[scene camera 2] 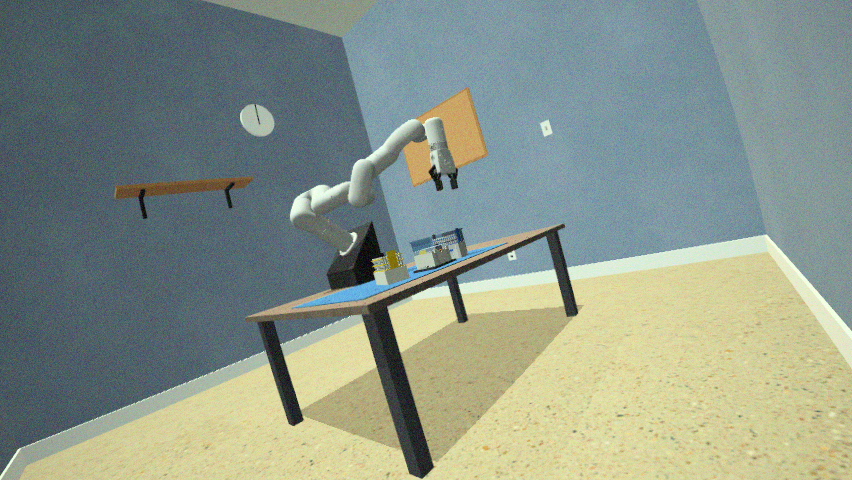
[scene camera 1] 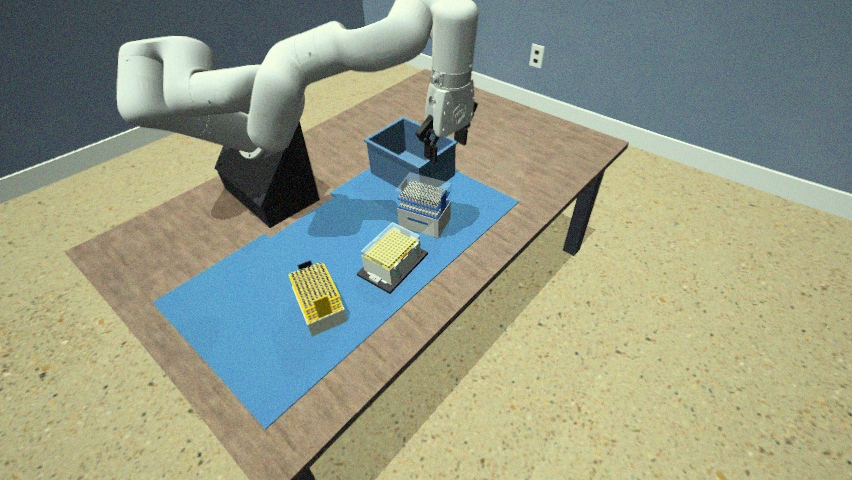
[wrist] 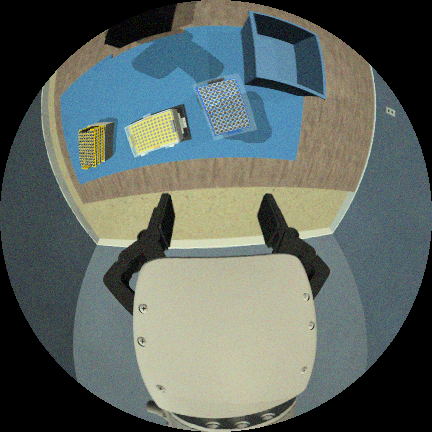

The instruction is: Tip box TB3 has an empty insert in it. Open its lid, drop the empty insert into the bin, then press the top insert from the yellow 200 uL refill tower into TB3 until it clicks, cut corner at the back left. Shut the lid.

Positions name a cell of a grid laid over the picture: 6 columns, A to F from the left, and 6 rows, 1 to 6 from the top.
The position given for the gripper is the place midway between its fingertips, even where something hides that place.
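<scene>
Present in the scene: a blue bin (scene camera 1: C2), visible also in the wrist view (wrist: D1); a tip box with yellow insert (scene camera 1: C4), visible also in scene camera 2 (scene camera 2: D4) and the wrist view (wrist: C2); a blue mat (scene camera 1: B4). The gripper (scene camera 1: D2), likewise visible in scene camera 2 (scene camera 2: D3) and the wrist view (wrist: D3), is open and empty, holding nothing.
</scene>
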